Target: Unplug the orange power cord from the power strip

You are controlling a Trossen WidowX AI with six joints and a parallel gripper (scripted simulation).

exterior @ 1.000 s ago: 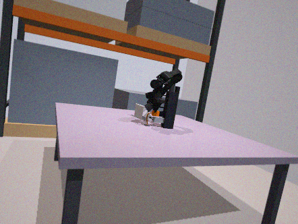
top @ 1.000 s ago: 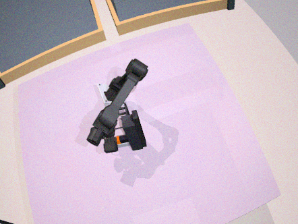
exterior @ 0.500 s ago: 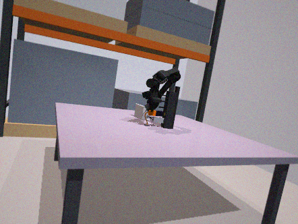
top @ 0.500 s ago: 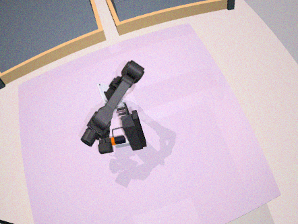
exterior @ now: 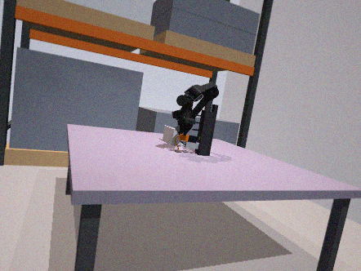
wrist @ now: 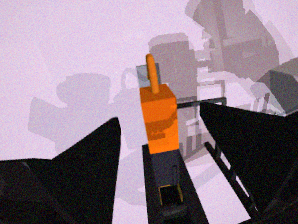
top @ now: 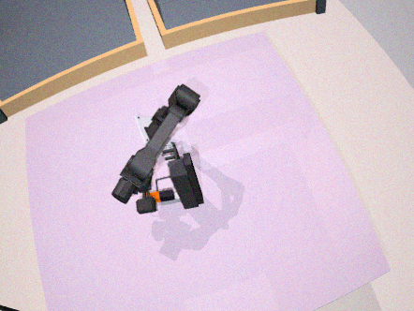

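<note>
The orange plug is 3 cm to the left of my gripper tip and 1 cm below it. Round my gripper tip: dark power strip 4 cm ahead, 13 cm to the left, 3 cm above.
</note>
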